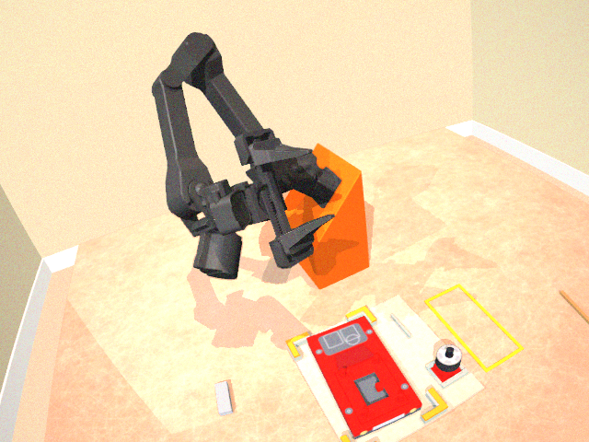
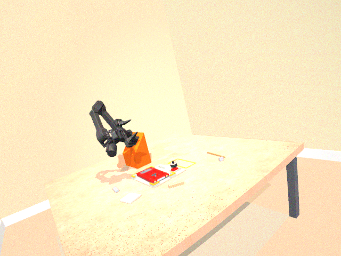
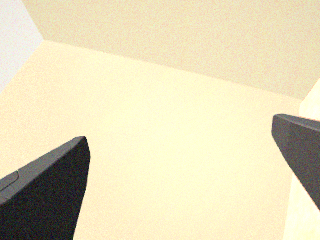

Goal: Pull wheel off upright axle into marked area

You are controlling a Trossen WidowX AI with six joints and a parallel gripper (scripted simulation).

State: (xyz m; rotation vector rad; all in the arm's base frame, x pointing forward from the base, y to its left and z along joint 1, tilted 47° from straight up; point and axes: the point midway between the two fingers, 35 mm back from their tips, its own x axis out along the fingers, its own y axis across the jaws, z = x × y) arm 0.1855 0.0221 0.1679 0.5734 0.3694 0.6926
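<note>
The wheel is 270 mm below my gripper tip, 140 mm ahead of it and 110 mm to the left of it. Round my gripper tip: wooden stick 390 mm to the left, 310 mm below, 220 mm ahead; white slab 300 mm below, 220 mm to the right, 190 mm ahead; black axle 270 mm below, 140 mm ahead, 110 mm to the left.
</note>
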